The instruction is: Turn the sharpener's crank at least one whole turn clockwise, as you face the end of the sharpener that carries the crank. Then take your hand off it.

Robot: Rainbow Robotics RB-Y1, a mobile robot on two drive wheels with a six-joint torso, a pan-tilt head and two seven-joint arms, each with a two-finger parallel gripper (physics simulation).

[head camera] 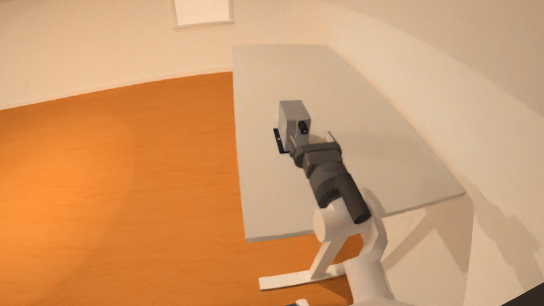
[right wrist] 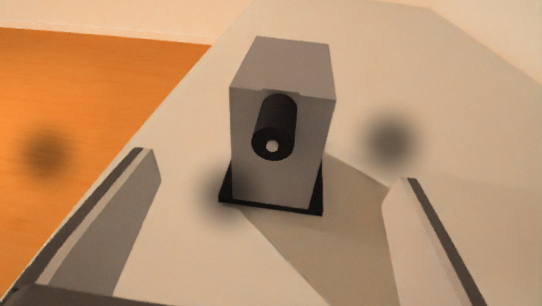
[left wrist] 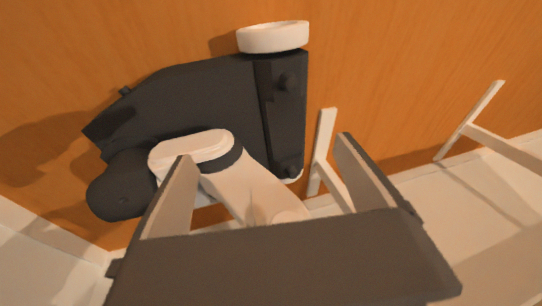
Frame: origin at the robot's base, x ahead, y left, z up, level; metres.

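Where they show: left gripper, fingertip midpoint: (left wrist: 263, 153); right gripper, fingertip midpoint: (head camera: 308, 136) (right wrist: 272, 178).
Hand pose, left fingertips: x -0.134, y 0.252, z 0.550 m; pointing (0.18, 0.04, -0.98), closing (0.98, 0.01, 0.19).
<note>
Each offset is from my left fingertips to the top centre of the thing. "spot": to the spot under its first point. Level surfaces: height alone.
The sharpener, a grey box @(dz +0.528, dx +0.593, dy -0.487 m) (head camera: 291, 110) (right wrist: 292, 65), stands upright on a black base @(spot: dz +0.408, dx +0.591, dy -0.443 m) (head camera: 279, 141) (right wrist: 317, 202) on the table. Its crank's black handle @(spot: dz +0.540, dx +0.483, dy -0.477 m) (head camera: 303, 127) (right wrist: 276, 122) sticks out of the near end, high up, towards the right wrist camera, with a pale dot at its tip. The crank's arm is hard to make out. My right gripper (head camera: 311, 137) (right wrist: 272, 178) is open and empty, in front of that end. The handle appears between its two fingers in the right wrist view, apart from both. My left gripper (left wrist: 263, 153) is open and empty, away from the sharpener.
The long pale table @(dz +0.400 m) (head camera: 280, 65) (right wrist: 380, 60) runs along the wall at the right. In the left wrist view, the robot's dark base (left wrist: 215, 95) with a white wheel (left wrist: 274, 42) and table legs show beyond the fingers. Dark blurred spots mark the right wrist view.
</note>
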